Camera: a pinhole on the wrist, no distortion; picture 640 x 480 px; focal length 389.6 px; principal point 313.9 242.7 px. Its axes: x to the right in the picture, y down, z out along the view. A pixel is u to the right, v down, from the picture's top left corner.
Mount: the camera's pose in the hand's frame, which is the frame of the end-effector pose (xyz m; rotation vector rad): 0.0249 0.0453 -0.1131 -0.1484 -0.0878 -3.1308
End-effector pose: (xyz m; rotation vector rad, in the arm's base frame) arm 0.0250 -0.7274 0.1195 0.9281 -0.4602 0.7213
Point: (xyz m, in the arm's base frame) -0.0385 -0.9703 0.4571
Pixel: 303 194
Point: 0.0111 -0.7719 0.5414
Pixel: 137 90
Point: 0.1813 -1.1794 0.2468
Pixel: 352 460
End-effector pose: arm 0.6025 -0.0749 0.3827 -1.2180 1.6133 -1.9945
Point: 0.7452 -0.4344 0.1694
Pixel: 310 76
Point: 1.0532 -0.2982 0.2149
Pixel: 493 224
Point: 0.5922 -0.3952 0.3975
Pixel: 109 210
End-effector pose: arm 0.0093 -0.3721 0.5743 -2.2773 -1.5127 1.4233
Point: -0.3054 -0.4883 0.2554
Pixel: 305 296
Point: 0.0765 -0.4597 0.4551
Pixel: 364 26
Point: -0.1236 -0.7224 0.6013
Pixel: outside the picture
